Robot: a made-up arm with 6 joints.
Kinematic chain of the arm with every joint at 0, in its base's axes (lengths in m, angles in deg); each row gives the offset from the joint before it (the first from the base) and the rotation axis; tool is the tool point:
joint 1: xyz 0 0 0.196 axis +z
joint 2: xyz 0 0.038 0 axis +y
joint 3: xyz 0 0 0.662 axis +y
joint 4: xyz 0 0 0.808 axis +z
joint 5: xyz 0 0 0 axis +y
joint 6: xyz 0 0 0.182 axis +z
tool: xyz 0 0 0
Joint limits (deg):
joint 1: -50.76..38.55
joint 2: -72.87..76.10
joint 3: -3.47..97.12
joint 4: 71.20..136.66
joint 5: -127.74..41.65
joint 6: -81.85..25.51
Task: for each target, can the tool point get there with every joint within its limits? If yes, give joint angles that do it. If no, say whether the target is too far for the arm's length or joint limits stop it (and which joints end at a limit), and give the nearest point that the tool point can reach.
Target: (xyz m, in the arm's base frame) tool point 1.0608 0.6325 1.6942
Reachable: no: too far | nearest point 0.9028 0.5383 1.4711 | short by 0.289 m
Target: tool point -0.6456 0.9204 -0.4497
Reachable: no: joint limits stop it (at a limit: joint 1, joint 2, joint 3, joint 4, joint 5) | nearest point -0.9114 0.9606 0.5104 | short by 0.997 m
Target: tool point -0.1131 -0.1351 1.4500
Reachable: yes | joints 12.35 -48.13 66.49 118.69 -65.95 10.81
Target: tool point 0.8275 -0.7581 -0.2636
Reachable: yes | joints -39.07 60.61 82.98 105.05 -36.71 -40.93
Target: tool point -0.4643 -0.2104 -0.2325
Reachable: no: joint limits stop it (at a limit: joint 1, joint 2, joint 3, joint 4) | nearest point 0.3210 -0.5207 -0.4064 | short by 0.862 m
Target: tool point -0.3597 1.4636 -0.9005
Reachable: no: too far | nearest point 0.4800 0.5846 -0.5841 | short by 1.256 m
